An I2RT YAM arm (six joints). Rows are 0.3 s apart.
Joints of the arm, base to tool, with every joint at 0 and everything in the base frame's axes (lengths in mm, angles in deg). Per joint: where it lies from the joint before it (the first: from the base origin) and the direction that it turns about. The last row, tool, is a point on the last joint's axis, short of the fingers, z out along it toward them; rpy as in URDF.
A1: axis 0 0 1 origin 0 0 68
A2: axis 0 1 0 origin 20 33.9 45.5
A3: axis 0 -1 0 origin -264 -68.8 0
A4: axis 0 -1 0 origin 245 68.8 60
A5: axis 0 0 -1 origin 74 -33.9 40.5
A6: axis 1 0 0 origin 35.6 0 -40.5
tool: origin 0 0 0 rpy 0 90 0
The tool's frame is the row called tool.
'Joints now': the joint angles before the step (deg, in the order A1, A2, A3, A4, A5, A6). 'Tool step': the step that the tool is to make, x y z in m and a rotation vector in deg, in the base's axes. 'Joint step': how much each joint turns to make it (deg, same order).
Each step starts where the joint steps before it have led.
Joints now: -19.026 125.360 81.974 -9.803 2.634 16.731
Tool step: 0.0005 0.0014 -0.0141 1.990 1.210 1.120
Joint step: 0.043 1.858 0.013 0.053 -1.836 0.001
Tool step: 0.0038 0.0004 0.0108 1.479 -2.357 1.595
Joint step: -0.007 -0.838 0.882 0.028 -2.694 -0.029
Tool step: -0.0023 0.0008 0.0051 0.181 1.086 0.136
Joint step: 0.006 -0.819 0.253 -2.165 0.070 -0.212
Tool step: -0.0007 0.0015 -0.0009 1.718 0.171 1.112
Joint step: 0.000 0.017 -0.010 -0.694 -1.923 -0.001
